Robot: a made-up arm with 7 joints.
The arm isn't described. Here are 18 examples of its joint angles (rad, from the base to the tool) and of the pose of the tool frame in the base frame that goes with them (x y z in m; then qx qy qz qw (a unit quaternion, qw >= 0)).
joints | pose
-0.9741 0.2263 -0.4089 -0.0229 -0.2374 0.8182 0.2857 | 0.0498 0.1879 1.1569 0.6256 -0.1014 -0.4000 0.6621
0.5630 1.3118 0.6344 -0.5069 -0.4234 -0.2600 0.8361 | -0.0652 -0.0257 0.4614 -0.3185 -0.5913 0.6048 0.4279
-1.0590 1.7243 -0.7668 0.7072 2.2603 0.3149 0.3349 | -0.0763 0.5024 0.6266 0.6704 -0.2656 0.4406 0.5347
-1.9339 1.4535 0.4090 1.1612 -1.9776 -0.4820 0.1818 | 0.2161 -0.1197 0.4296 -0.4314 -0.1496 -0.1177 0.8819
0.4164 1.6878 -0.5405 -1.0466 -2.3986 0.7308 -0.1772 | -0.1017 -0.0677 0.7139 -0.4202 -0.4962 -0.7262 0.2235
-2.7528 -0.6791 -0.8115 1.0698 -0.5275 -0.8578 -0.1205 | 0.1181 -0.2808 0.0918 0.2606 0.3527 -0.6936 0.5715
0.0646 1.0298 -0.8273 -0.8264 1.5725 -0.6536 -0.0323 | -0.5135 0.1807 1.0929 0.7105 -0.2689 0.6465 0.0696
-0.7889 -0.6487 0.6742 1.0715 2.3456 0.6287 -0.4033 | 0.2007 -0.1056 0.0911 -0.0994 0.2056 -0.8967 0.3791
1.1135 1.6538 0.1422 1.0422 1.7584 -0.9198 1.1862 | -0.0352 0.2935 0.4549 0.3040 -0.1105 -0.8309 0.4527
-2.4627 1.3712 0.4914 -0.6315 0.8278 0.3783 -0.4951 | 0.3532 0.1849 0.8414 0.2746 0.9424 -0.1829 0.0545
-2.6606 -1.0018 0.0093 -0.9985 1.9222 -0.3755 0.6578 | -0.3668 -0.6055 0.2918 -0.4859 0.3005 0.3339 0.7498
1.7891 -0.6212 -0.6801 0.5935 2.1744 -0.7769 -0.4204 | -0.0789 -0.4833 0.3866 0.2476 -0.2406 -0.5686 0.7466
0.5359 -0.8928 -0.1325 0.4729 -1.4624 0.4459 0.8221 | -0.2234 -0.0827 0.9305 0.6920 -0.6566 -0.0269 0.2988
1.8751 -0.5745 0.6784 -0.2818 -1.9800 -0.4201 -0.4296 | -0.3450 -0.0612 0.8445 -0.0021 0.9149 -0.3552 0.1916
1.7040 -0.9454 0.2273 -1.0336 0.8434 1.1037 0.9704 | -0.0271 -0.7548 0.7228 -0.2023 -0.1917 0.9300 0.2397
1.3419 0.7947 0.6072 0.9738 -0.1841 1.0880 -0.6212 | -0.2748 0.1733 0.2909 0.4355 -0.4733 0.7407 0.1940
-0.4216 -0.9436 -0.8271 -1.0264 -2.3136 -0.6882 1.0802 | 0.1664 -0.2616 0.6009 0.2232 -0.4888 0.7492 0.3874
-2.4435 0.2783 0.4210 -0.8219 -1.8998 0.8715 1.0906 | -0.2400 -0.1052 0.3075 -0.0565 -0.2087 0.2376 0.9470
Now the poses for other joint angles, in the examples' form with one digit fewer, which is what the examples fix.
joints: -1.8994 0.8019 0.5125 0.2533 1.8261 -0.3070 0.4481
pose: -0.028 -0.369 0.889 -0.978 0.072 -0.130 0.147
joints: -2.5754 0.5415 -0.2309 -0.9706 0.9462 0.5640 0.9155
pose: 0.645 -0.096 0.617 0.530 0.487 -0.628 0.294
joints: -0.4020 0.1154 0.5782 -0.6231 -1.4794 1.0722 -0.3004
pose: 0.132 0.052 0.559 0.466 -0.529 -0.117 0.699
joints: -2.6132 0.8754 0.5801 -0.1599 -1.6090 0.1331 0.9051
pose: -0.178 -0.105 0.363 0.077 0.058 0.387 0.917
